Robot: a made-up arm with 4 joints.
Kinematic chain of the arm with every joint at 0, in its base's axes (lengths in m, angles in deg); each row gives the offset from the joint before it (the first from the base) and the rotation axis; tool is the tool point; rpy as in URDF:
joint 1: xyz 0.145 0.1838 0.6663 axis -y
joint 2: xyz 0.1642 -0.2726 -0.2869 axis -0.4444 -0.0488 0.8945
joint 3: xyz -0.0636 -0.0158 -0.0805 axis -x
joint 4: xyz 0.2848 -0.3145 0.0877 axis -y
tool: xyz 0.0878 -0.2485 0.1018 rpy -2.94 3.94 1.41
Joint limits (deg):
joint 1: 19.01..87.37
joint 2: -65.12..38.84
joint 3: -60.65..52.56
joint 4: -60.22..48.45
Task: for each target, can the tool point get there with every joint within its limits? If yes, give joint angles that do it. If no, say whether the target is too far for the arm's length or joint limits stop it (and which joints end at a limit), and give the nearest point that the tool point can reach.
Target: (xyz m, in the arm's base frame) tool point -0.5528 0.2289 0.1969
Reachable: no: joint limits stop it (at a limit: joint 1, joint 2, joint 4) | nearest point 0.0811 -0.5423 0.1310 | short by 1.000 m
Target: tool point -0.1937 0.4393 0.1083
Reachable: no: joint limits stop it (at a limit: joint 1, joint 2, joint 4) | nearest point 0.2709 -0.3696 -0.1618 | short by 0.971 m
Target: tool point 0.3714 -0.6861 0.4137
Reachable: yes | joints 51.69 -49.63 5.41 27.69
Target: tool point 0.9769 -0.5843 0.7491
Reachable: yes | joints 53.43 13.25 -50.94 11.29
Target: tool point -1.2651 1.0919 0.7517
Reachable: no: too far | nearest point -0.0668 0.0396 1.0811 | short by 1.628 m
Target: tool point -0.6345 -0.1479 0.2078
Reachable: no: joint limits stop it (at a limit: joint 1, joint 2, joint 4) | nearest point 0.0629 -0.5651 0.2182 | short by 0.813 m
